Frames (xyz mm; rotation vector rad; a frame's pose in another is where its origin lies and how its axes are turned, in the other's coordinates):
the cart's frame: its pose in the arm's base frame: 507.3 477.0 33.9 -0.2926 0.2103 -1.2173
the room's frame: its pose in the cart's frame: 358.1 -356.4 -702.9 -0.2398 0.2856 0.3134
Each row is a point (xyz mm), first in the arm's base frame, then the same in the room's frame.
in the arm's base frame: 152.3 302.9 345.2
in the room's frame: -587.0 -165.2 700.6
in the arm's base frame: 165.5 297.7 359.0
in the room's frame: -582.2 -166.3 719.8
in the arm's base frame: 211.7 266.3 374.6
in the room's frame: -542.3 -162.2 761.6
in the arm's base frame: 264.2 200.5 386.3
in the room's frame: -470.2 -172.3 805.5
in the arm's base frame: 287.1 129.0 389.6
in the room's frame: -403.5 -201.0 824.8
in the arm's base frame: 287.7 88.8 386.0
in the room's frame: -369.3 -222.4 823.8
